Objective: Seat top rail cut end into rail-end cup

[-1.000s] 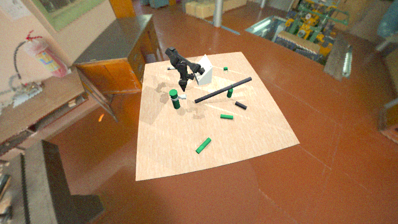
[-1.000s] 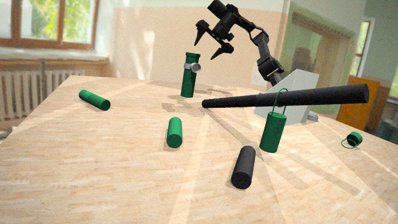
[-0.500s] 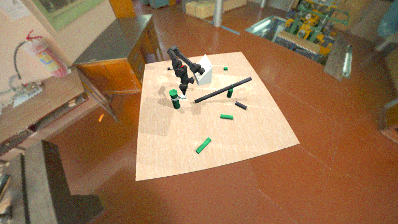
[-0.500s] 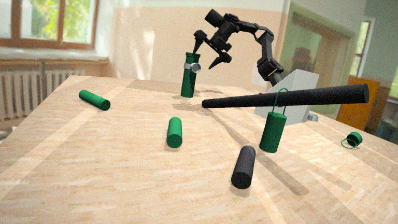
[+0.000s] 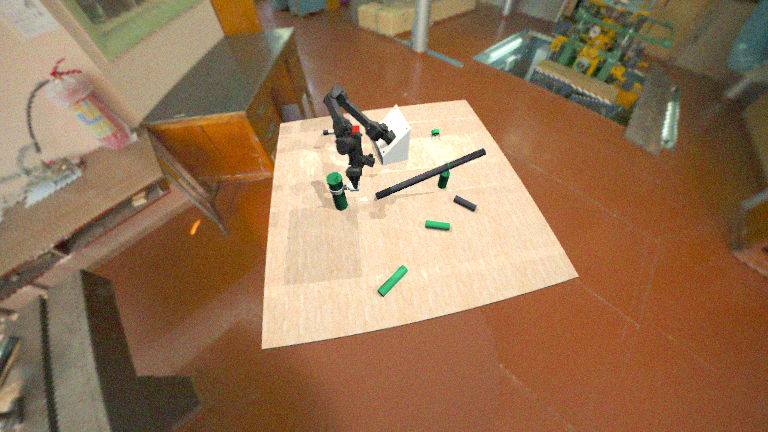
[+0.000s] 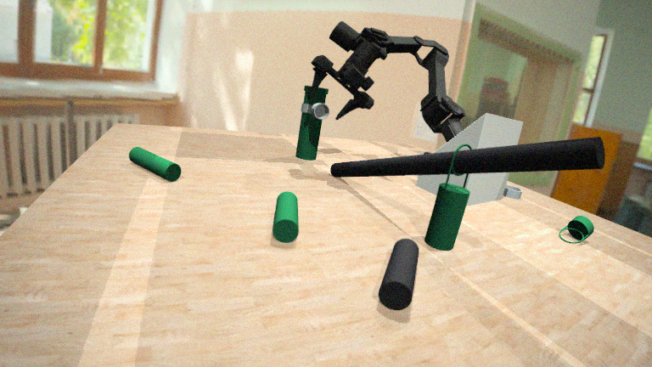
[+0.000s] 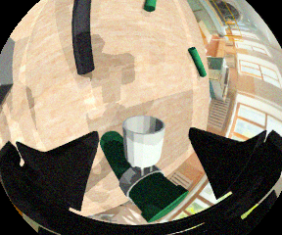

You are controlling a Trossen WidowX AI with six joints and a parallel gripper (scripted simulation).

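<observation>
Now: the grey rail-end cup 2 cm to the right of my gripper tip, 1 cm below it and 1 cm behind it. Also, from my gripper tip: short dark cylinder (47 cm to the left, 18 cm ahead, 14 cm below); then small green post (42 cm to the left, 5 cm below, 3 cm ahead).
</observation>
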